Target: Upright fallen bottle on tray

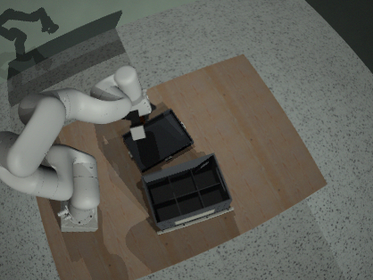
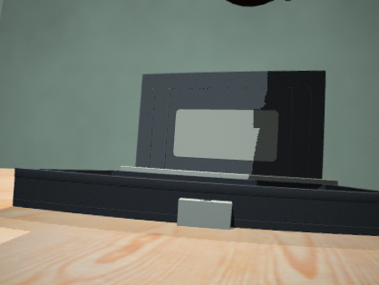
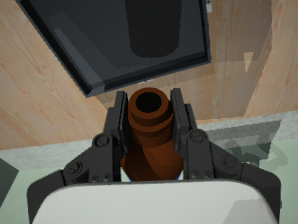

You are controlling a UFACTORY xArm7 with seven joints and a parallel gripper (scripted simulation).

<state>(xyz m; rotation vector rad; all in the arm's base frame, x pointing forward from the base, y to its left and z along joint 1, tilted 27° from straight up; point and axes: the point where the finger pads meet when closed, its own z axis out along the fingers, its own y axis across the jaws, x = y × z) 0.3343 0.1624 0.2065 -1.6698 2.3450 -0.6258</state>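
Right now my hand is 2 cm short of the bottle, 5 cm to the right of it and 1 cm above it. The rest, counted from my hand: dark crate 3 cm behind, 30 cm to the right, 12 cm below; then tray 3 cm ahead, 2 cm to the right, 19 cm below.
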